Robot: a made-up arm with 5 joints.
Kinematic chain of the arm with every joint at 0, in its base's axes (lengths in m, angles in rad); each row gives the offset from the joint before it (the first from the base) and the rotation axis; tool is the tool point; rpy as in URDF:
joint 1: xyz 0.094 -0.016 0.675 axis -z
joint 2: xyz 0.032 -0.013 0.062 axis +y
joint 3: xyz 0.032 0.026 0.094 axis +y
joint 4: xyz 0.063 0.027 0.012 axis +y
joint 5: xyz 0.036 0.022 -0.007 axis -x
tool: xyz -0.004 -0.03 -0.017 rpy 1.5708 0 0
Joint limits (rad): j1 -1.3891..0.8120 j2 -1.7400..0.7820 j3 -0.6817..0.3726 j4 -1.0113..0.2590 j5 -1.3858..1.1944
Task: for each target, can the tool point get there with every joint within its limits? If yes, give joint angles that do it. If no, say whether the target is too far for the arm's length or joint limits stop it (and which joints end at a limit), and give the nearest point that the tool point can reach.
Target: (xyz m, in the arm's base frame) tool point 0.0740 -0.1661 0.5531
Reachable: no: joint limits stop it (at a limit: joint 1, joint 2, joint 3) | nearest point 0.2165 -0.0982 0.6904 | short by 0.209 m
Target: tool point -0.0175 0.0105 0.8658
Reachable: yes | joints -0.0156 -1.3941 -0.5076 -0.8507 0.3116
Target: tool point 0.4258 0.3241 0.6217
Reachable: no: too far | nearest point 0.2589 0.1530 0.7312 | short by 0.263 m
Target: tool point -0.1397 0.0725 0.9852
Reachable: no: too far | nearest point -0.0333 0.0322 0.8871 | short by 0.150 m
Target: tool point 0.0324 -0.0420 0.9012
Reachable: yes | joints -0.8363 -1.0858 -0.4565 -0.4769 0.7276
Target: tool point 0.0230 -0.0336 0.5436
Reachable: no: joint limits stop it (at a limit: joint 1, joint 2, joint 3, joint 4) | nearest point 0.0542 0.1148 0.6903 | short by 0.211 m
